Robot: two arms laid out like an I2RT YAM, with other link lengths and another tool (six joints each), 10 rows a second.
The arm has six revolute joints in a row. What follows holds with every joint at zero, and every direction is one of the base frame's. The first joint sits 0.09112 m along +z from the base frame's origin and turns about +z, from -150 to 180 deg. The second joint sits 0.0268 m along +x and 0.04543 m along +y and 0.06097 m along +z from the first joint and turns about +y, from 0 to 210 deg. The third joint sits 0.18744 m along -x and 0.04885 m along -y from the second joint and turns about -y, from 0 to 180 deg. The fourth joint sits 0.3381 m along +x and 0.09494 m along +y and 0.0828 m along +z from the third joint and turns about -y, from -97 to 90 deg. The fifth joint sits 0.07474 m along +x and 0.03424 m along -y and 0.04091 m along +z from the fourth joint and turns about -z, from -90 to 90 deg. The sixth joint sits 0.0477 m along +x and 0.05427 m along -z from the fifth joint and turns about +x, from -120 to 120 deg. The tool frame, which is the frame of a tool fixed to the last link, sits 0.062 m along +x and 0.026 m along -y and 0.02 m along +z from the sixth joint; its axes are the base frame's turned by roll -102.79, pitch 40.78 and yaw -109.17 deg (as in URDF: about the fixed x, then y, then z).
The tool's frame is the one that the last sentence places.
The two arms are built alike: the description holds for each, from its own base.
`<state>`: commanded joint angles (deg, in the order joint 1, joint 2, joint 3, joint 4, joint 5, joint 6); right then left.
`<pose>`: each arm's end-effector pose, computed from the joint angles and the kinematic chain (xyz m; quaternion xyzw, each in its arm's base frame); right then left.
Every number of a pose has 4 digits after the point. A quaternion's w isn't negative.
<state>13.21 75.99 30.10 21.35 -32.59 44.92 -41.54 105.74 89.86 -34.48 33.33 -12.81</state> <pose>0.4050 0.1864 0.0562 -0.2952 0.8346 0.2476 0.3936 0.3857 -0.3691 0.2079 -0.0015 -0.8972 0.4254 0.1184</pose>
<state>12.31 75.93 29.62 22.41 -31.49 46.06 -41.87 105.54 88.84 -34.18 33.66 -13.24</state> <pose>0.4081 0.1780 0.0549 -0.2768 0.8397 0.2429 0.3992 0.3819 -0.3702 0.2025 -0.0001 -0.8968 0.4240 0.1263</pose>
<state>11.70 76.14 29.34 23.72 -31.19 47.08 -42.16 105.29 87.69 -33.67 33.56 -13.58</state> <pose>0.4102 0.1732 0.0544 -0.2655 0.8405 0.2436 0.4045 0.3790 -0.3709 0.1965 0.0020 -0.8974 0.4216 0.1302</pose>
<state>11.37 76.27 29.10 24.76 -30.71 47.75 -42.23 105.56 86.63 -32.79 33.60 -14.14</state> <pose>0.4117 0.1700 0.0541 -0.2573 0.8411 0.2424 0.4094 0.3783 -0.3709 0.1874 0.0073 -0.8975 0.4197 0.1353</pose>
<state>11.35 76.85 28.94 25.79 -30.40 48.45 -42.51 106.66 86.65 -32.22 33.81 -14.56</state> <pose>0.4116 0.1693 0.0512 -0.2516 0.8419 0.2439 0.4104 0.3777 -0.3741 0.1792 0.0094 -0.8973 0.4178 0.1421</pose>
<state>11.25 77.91 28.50 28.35 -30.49 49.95 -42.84 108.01 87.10 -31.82 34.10 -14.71</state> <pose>0.4112 0.1688 0.0468 -0.2435 0.8400 0.2514 0.4145 0.3771 -0.3781 0.1718 0.0088 -0.8972 0.4159 0.1486</pose>
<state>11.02 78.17 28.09 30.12 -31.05 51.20 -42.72 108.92 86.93 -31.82 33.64 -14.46</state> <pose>0.4111 0.1682 0.0463 -0.2388 0.8366 0.2599 0.4190 0.3783 -0.3769 0.1620 0.0132 -0.9003 0.4083 0.1504</pose>
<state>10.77 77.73 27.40 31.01 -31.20 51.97 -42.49 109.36 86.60 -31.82 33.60 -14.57</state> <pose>0.4101 0.1665 0.0463 -0.2340 0.8353 0.2636 0.4220 0.3792 -0.3748 0.1555 0.0187 -0.9013 0.4043 0.1541</pose>
